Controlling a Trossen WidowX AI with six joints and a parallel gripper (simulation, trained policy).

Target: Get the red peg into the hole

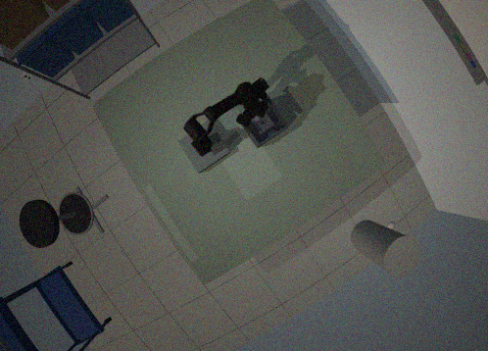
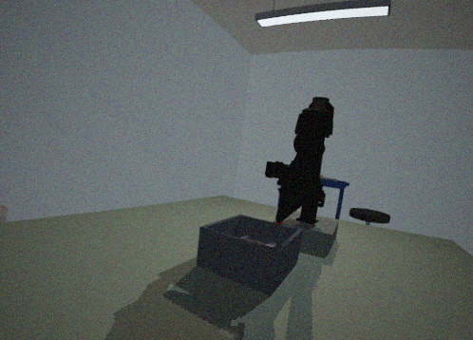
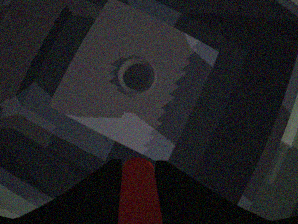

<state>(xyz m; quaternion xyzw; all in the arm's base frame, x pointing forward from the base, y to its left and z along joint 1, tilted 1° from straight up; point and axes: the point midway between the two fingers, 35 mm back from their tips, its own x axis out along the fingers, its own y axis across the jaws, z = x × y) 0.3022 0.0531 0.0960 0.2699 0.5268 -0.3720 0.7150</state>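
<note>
Now: the red peg 1 cm behind my gripper tip, 1 cm to the left of it and 3 cm above it. Also, from my gripper tip: dark box: 3 cm ahead, 4 cm to the right, 10 cm below; then plate: 3 cm ahead, 4 cm to the right, 8 cm below.
</note>
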